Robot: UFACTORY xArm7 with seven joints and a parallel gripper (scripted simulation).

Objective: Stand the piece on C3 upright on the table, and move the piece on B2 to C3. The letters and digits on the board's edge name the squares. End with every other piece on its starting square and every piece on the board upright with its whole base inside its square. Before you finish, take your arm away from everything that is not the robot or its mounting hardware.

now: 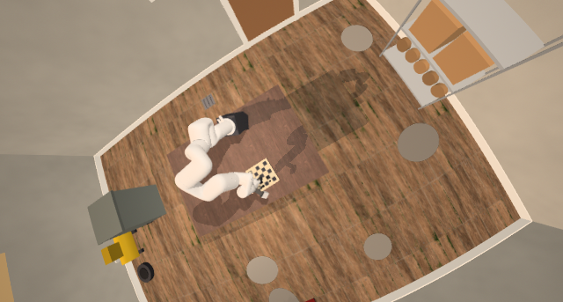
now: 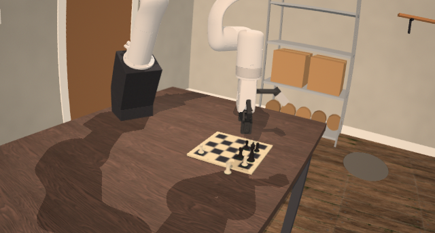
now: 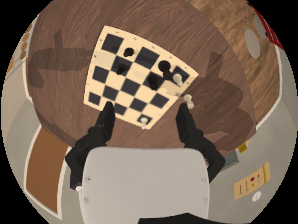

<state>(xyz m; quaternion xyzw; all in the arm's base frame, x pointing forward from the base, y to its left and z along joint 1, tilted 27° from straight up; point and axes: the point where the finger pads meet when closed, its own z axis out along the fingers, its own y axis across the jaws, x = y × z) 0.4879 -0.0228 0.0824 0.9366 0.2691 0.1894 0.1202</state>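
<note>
The chessboard lies 11 cm below my hand, 4 cm behind it and 2 cm to the left of it.
</note>
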